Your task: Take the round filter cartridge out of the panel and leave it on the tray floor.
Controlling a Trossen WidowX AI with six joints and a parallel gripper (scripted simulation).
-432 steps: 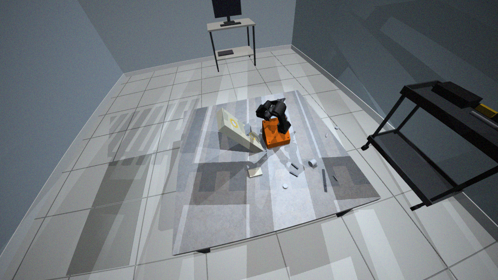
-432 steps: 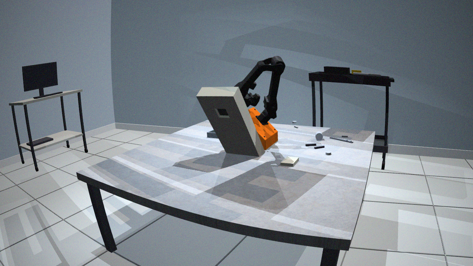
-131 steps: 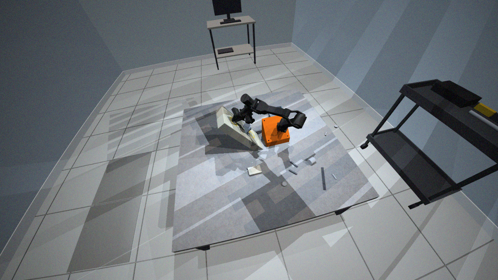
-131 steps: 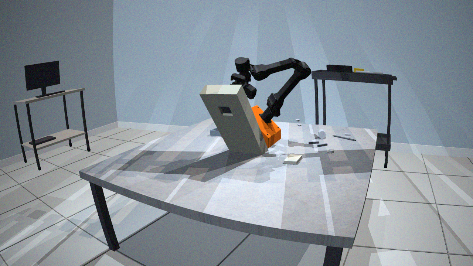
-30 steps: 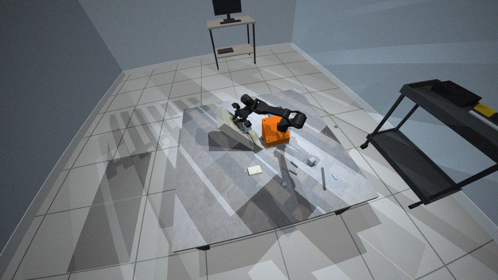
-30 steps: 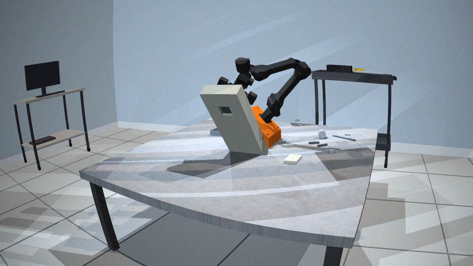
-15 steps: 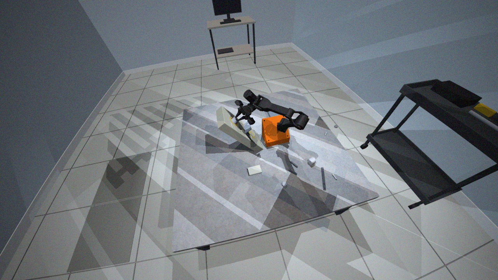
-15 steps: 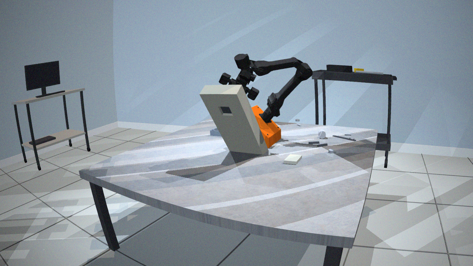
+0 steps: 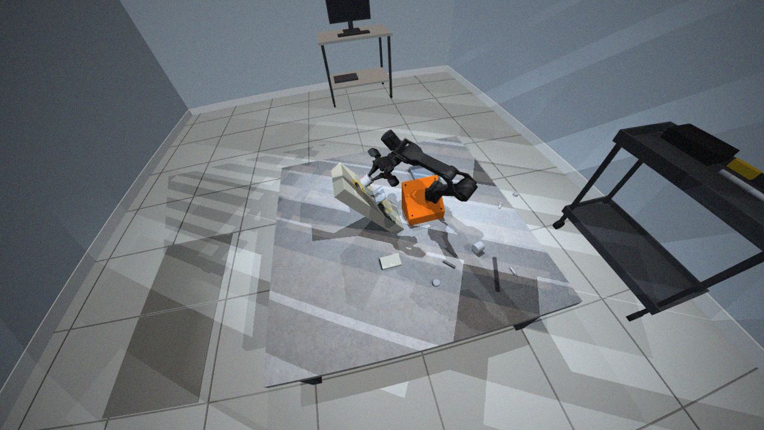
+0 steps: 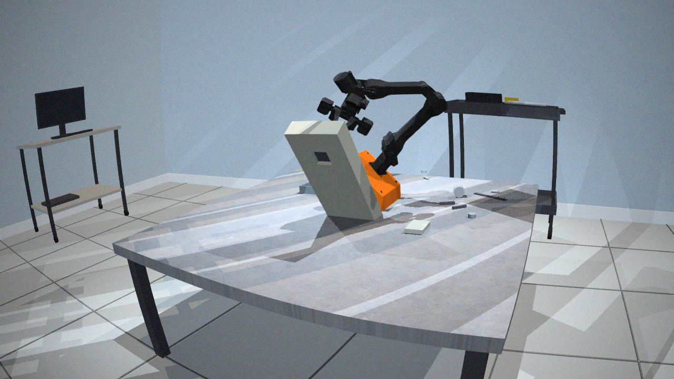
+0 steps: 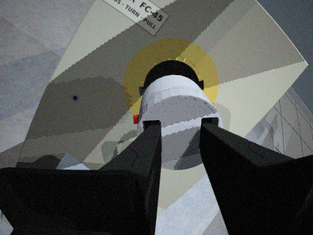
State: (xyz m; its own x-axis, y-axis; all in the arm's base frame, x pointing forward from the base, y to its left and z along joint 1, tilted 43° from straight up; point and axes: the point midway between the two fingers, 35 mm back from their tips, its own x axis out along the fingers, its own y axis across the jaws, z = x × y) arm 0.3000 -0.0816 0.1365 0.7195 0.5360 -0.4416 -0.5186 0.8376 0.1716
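My gripper tip is now 110 mm above the beige service panel and 20 mm short of it. Also, from my gripper tip: grey round filter cartridge: 10 mm below, 10 mm ahead; then beige block: 290 mm below, 260 mm to the left, 60 mm behind; then low grey tray: 330 mm behind, 320 mm to the right, 290 mm below.
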